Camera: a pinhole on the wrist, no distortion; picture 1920 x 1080 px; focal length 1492.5 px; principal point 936.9 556.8 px. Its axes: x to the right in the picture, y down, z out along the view. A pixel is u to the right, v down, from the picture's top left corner.
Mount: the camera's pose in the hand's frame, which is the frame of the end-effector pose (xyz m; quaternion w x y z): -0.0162 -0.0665 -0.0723 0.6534 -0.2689 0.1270 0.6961
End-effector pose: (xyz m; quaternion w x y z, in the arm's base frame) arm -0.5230 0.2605 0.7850 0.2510 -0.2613 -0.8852 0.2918
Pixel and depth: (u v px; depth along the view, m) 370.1 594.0 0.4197
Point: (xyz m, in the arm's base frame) -0.6462 0.0673 0.4874
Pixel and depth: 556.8 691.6 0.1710
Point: -0.5316 0.1752 0.7121
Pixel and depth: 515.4 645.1 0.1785
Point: -0.5408 0.1722 0.7063
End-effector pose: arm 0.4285 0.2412 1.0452 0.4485 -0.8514 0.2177 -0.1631
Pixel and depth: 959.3 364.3 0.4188
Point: 0.4798 0.3767 0.7507
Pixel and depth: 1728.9 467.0 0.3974
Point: 0.3598 0.2182 0.6899
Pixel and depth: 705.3 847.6 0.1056
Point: 0.3942 0.2986 1.0520
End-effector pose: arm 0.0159 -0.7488 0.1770 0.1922 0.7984 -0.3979 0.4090
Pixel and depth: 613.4 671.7 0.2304
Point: 0.0493 -0.8060 0.0276
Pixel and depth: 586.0 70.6 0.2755
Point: 0.0959 -0.9065 0.0665
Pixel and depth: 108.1 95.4 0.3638
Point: 0.2253 -0.9634 -0.0183
